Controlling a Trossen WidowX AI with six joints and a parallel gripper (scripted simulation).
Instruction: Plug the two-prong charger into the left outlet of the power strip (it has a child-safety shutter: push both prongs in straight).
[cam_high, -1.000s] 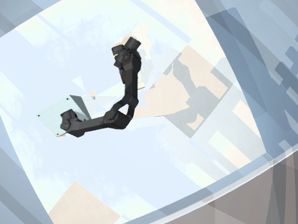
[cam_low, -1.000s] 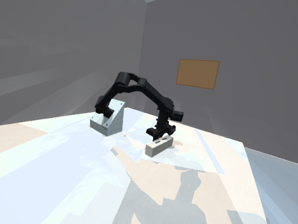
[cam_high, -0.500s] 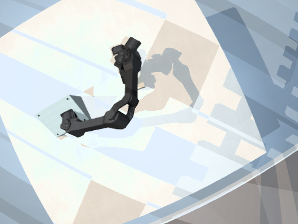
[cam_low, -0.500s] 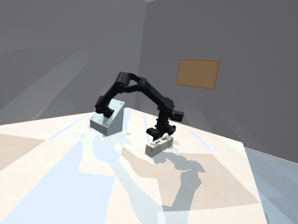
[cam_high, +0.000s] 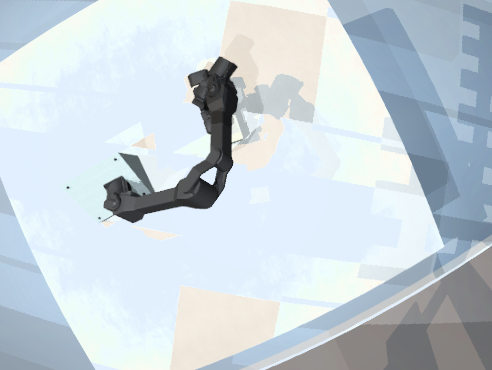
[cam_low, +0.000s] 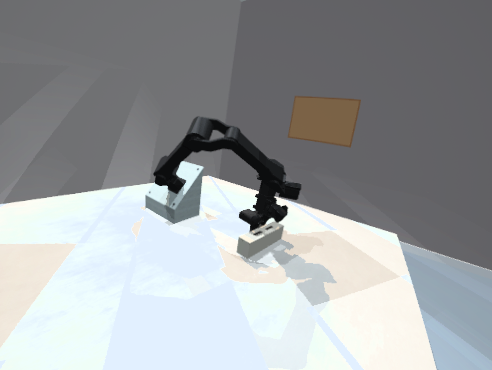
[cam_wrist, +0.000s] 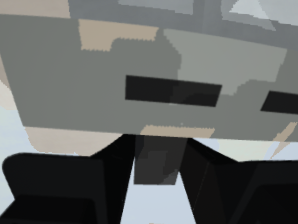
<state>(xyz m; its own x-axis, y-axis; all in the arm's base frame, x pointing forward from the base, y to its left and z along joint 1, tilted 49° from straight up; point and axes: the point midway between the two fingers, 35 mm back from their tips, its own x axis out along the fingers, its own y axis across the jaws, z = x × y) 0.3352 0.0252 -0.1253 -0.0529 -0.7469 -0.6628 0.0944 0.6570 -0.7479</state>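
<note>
Now: the black two-prong charger 20 mm ahead of my gripper tip and 10 mm above it.
</note>
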